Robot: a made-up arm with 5 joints. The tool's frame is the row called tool.
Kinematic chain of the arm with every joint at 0, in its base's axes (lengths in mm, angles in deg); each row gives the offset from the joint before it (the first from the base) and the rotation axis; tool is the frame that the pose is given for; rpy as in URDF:
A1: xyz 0 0 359.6 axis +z
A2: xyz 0 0 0 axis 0 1 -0.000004
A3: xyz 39 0 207.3 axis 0 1 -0.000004
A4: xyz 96.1 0 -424.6 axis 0 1 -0.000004
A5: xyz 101.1 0 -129 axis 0 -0.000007 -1
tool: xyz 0 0 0 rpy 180 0 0
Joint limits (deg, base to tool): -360..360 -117.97..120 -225..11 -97..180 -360..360
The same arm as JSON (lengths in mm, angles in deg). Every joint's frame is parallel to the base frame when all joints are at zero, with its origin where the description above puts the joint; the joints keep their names.
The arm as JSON. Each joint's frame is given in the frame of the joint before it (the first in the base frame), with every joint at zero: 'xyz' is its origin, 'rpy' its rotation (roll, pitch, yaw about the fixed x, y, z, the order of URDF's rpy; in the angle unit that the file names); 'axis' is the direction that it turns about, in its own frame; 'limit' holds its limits. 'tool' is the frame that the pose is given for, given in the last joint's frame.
{"units": {"length": "mm", "angle": "deg"}, "joints": [
  {"name": "A1", "type": "revolute", "origin": {"xyz": [0.0, 0.0, 359.6], "rpy": [0.0, 0.0, 0.0]}, "axis": "+z", "limit": {"lower": -360.0, "upper": 360.0}},
  {"name": "A2", "type": "revolute", "origin": {"xyz": [0.0, 0.0, 0.0], "rpy": [0.0, 0.0, 0.0]}, "axis": "+y", "limit": {"lower": -117.97, "upper": 120.0}},
  {"name": "A3", "type": "revolute", "origin": {"xyz": [39.0, 0.0, 207.3], "rpy": [0.0, 0.0, 0.0]}, "axis": "+y", "limit": {"lower": -225.0, "upper": 11.0}},
  {"name": "A4", "type": "revolute", "origin": {"xyz": [96.1, 0.0, -424.6], "rpy": [0.0, 0.0, 0.0]}, "axis": "+y", "limit": {"lower": -97.0, "upper": 180.0}},
  {"name": "A5", "type": "revolute", "origin": {"xyz": [101.1, 0.0, -129.0], "rpy": [0.0, 0.0, 0.0]}, "axis": "-z", "limit": {"lower": -360.0, "upper": 360.0}}
], "tool": {"origin": {"xyz": [0.0, 0.0, 0.0], "rpy": [180.0, 0.0, 0.0]}}}

